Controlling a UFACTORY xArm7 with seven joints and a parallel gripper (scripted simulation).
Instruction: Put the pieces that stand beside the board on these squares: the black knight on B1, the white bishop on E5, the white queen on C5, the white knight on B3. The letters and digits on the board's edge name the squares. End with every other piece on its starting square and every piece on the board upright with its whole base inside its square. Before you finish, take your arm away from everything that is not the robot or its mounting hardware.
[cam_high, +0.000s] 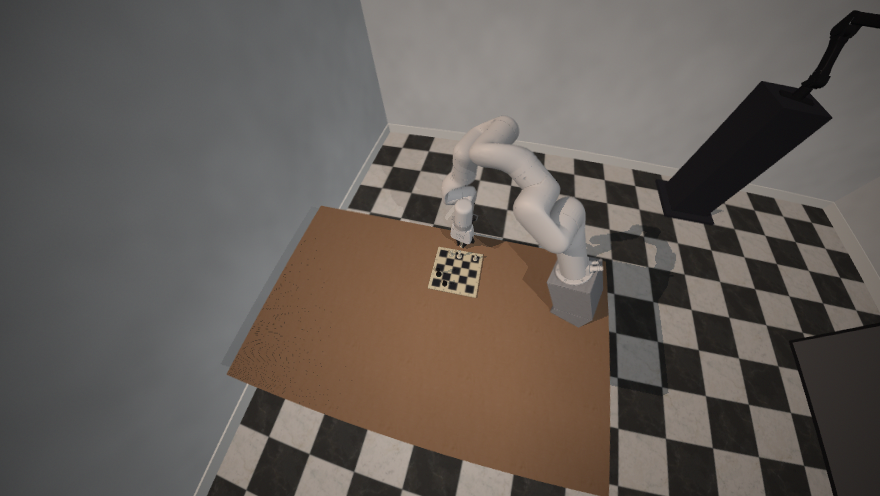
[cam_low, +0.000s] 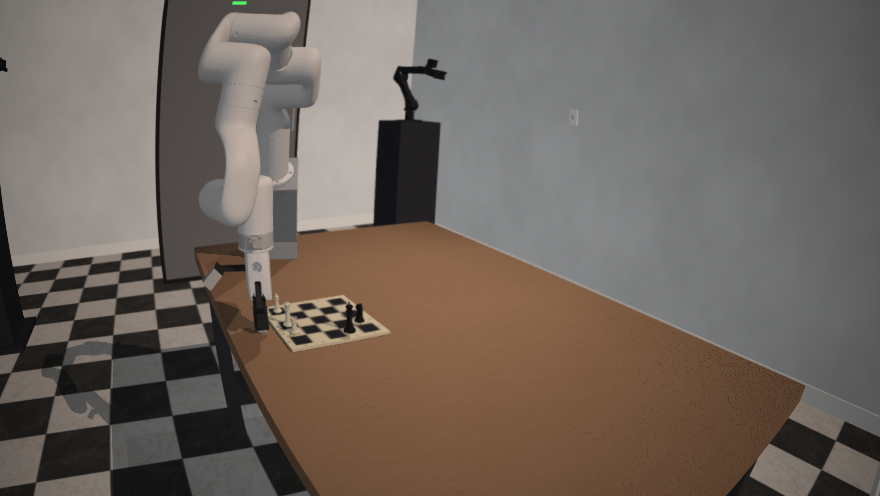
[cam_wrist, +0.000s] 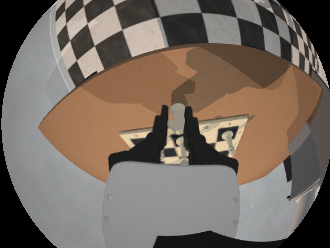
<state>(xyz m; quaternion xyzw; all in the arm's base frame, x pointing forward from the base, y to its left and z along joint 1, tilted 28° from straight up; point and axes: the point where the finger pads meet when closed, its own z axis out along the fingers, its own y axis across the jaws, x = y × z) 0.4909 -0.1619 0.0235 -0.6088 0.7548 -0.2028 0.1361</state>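
The chessboard is 14 cm to the left of my hand and 3 cm below it. Also, from my hand: black knight: 22 cm to the left, 3 cm ahead, 1 cm below.
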